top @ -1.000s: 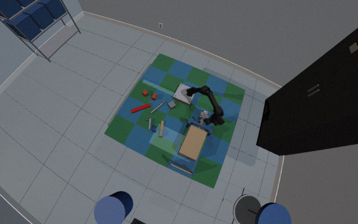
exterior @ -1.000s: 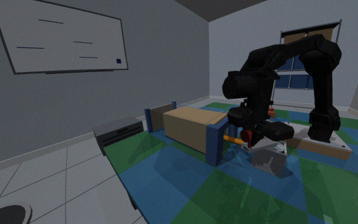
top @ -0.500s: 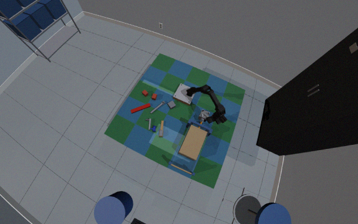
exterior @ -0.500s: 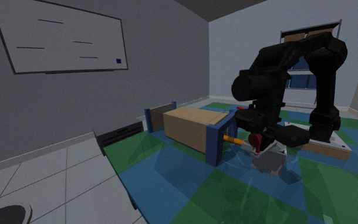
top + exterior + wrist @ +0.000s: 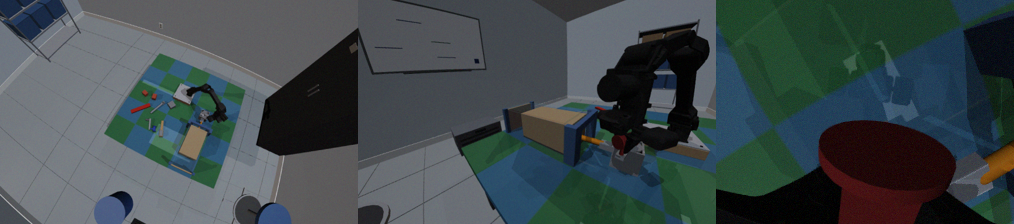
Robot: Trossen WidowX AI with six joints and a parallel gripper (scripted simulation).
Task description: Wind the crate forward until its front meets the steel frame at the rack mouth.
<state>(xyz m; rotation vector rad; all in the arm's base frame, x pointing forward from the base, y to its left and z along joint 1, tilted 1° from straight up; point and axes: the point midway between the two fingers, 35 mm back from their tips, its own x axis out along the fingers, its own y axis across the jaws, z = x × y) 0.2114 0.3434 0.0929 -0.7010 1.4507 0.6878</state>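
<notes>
Now: the grey winch 110 mm to the right of my gripper tip, 80 mm below it and 40 mm behind it. Round my gripper tip: red knob: 20 mm above; grey crank arm: 40 mm to the right, 10 mm below, 10 mm behind; blue steel frame: 140 mm ahead, 110 mm to the right, 10 mm below.
</notes>
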